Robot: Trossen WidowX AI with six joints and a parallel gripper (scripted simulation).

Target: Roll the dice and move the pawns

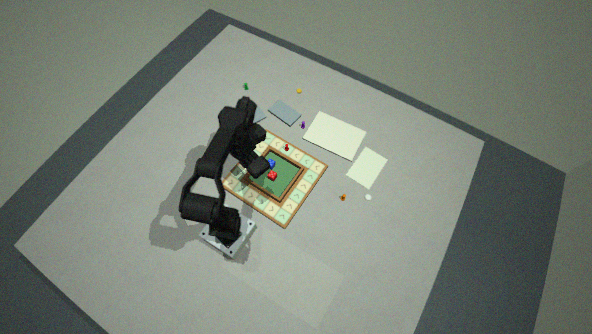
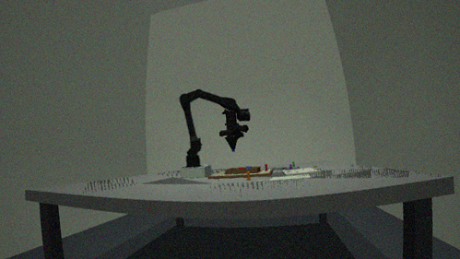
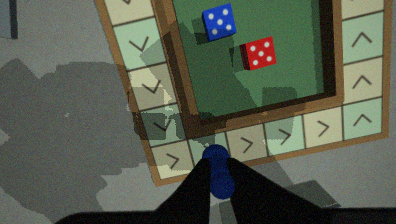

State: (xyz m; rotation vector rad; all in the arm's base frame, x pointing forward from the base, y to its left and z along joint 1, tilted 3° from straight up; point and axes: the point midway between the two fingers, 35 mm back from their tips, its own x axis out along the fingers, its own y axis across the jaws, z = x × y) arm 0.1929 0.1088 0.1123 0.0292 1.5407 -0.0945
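Right now my gripper tip is 7 cm short of the green tray, 5 cm to the left of it and 13 cm above it. The rest, counted from my gripper tip: red pawn: 18 cm ahead, 1 cm to the right, 10 cm below; then blue pawn: 1 cm above; then purple pawn: 30 cm ahead, 1 cm to the left, 12 cm below.
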